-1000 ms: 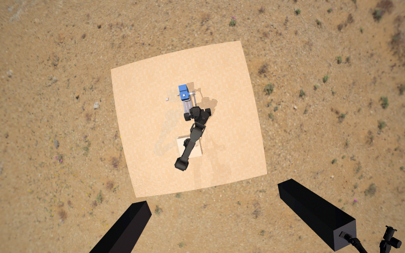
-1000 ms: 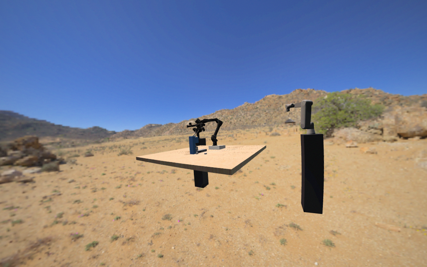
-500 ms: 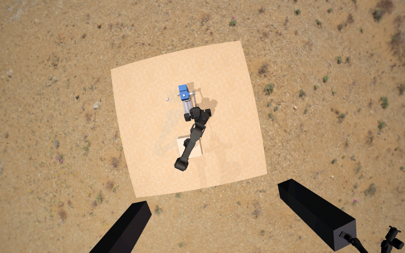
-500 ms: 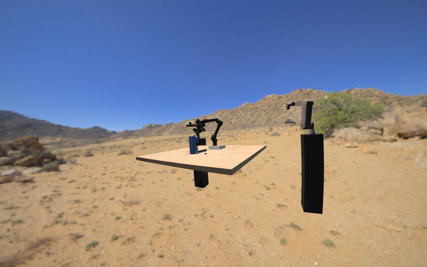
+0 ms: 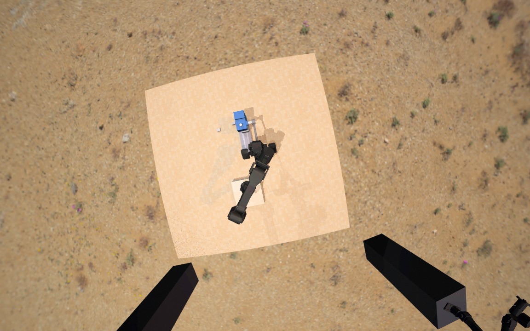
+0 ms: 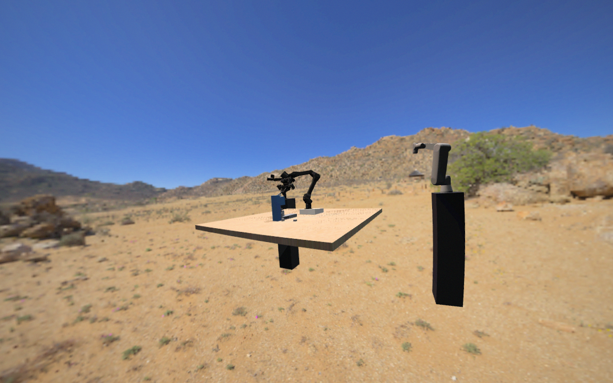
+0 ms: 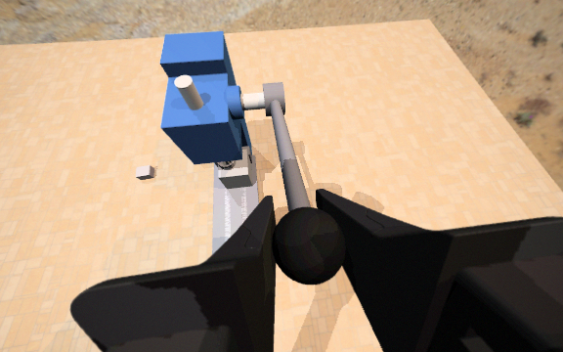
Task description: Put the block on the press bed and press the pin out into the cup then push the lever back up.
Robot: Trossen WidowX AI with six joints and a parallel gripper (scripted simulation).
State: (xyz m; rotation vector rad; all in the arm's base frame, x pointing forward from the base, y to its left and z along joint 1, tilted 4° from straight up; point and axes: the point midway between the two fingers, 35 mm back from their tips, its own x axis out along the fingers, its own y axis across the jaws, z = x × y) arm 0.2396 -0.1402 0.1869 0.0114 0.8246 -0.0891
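Now: the lever 50 mm ahead of my gripper tip, 10 mm to the left of it and 10 mm below it. Round my gripper tip: punch ram 120 mm ahead, 60 mm to the left, 90 mm below.
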